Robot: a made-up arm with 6 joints.
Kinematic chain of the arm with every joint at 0, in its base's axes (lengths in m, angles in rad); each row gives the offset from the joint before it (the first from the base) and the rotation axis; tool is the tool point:
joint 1: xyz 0 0 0.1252 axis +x
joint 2: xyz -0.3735 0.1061 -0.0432 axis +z
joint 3: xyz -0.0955 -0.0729 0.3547 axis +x
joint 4: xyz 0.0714 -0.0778 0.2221 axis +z
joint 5: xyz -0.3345 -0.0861 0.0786 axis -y
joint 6: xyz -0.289 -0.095 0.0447 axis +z
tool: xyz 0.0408 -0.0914 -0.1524
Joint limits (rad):
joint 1: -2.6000..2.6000
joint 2: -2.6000..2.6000
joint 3: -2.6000..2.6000
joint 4: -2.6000..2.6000
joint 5: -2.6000..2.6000
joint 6: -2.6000..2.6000
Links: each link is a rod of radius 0.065 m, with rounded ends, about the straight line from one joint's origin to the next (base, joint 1, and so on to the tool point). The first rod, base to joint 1, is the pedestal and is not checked.
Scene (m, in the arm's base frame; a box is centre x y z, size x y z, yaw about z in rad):
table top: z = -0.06
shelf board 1: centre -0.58 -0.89 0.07 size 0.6 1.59 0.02 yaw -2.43
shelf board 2: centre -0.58 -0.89 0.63 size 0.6 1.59 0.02 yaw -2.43
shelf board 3: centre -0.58 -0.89 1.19 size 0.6 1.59 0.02 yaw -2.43
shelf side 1: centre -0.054 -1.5 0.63 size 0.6 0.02 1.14 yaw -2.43
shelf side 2: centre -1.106 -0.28 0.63 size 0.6 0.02 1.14 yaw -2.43
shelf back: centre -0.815 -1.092 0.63 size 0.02 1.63 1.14 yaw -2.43
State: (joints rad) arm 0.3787 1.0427 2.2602 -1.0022 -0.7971 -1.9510
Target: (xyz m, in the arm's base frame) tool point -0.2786 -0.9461 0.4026
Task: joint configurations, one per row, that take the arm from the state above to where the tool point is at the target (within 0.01 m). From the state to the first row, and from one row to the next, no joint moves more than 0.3 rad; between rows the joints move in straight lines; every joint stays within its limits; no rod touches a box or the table.
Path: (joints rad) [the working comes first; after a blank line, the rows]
Joints at the target: 0.5489 0.7777 1.7042 -1.1653 -0.7327 -1.9182
Straight joint move there: clear.

1: 0.4638 0.9102 1.9822 -1.0837 -0.7649 -1.9346
2: 0.5489 0.7777 1.7042 -1.1653 -0.7327 -1.9182

